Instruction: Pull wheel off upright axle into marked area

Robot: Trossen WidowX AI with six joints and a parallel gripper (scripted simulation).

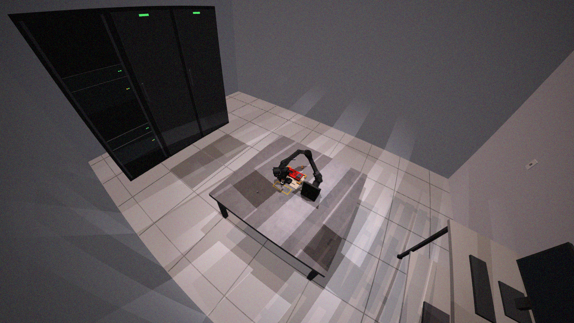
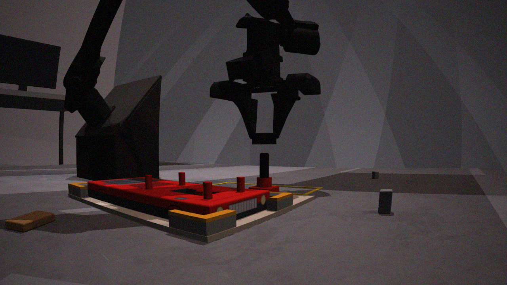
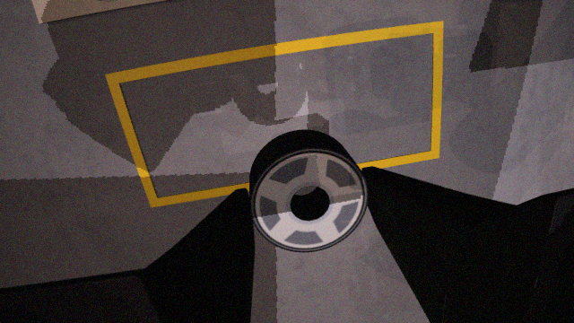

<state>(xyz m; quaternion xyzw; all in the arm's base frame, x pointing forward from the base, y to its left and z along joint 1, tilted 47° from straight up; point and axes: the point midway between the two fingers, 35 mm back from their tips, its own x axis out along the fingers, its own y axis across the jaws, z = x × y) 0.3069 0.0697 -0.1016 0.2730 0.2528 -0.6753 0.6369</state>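
Now: gripper tip right at the wheel. Also, from my gripper tip: wooden block 40 mm behind, 400 mm to the right, 80 mm below; then dark upright axle 50 mm ahead, 110 mm to the right, 50 mm below; then grey block 220 mm ahead, 160 mm to the right, 70 mm below.
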